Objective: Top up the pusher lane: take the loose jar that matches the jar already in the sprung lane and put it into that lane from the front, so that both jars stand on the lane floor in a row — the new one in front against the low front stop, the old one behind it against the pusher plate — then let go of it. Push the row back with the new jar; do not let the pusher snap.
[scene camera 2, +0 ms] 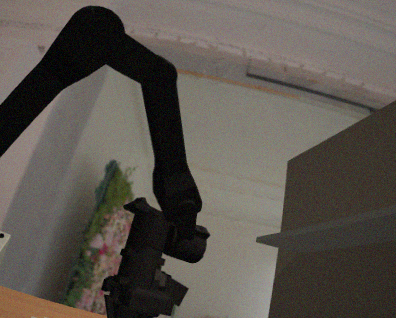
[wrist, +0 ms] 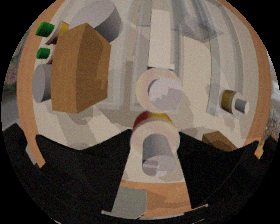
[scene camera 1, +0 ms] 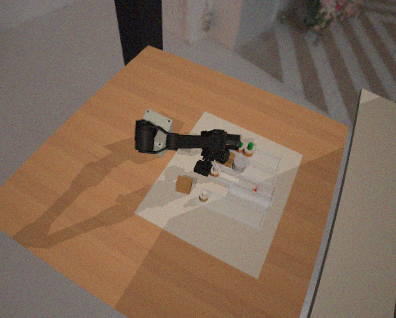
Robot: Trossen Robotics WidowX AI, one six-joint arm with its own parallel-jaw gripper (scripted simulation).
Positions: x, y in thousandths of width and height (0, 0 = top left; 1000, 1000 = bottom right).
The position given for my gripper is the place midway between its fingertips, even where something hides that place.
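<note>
I can see my own gripper (wrist: 552, 605). There is a brown box (wrist: 288, 301) in sight as well.
</note>
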